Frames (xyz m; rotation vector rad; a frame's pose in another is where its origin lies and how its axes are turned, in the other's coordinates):
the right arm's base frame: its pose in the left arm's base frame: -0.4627 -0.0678 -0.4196 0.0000 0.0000 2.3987
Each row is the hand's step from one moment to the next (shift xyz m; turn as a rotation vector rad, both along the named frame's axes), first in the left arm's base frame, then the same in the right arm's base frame.
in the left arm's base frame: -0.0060 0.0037 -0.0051 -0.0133 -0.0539 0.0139
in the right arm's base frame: 0.0069 0.0013 -0.0051 -0.0267 0.0487 0.0139
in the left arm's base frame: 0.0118 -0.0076 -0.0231 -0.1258 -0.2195 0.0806
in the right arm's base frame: -0.0138 -0.0024 -0.0231 -0.0558 0.2468 0.0806
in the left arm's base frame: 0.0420 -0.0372 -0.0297 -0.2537 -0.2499 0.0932
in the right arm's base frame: -0.0561 -0.0010 -0.0297 0.0178 0.3557 0.0932
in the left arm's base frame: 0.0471 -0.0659 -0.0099 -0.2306 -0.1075 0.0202
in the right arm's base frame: -0.0793 0.0167 -0.0099 0.0971 0.2352 0.0202
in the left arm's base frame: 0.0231 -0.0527 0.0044 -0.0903 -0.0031 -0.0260
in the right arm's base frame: -0.0527 0.0232 0.0044 0.0644 0.0634 -0.0260
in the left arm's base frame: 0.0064 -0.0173 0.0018 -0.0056 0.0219 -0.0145
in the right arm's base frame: -0.0164 0.0084 0.0018 0.0189 -0.0123 -0.0145
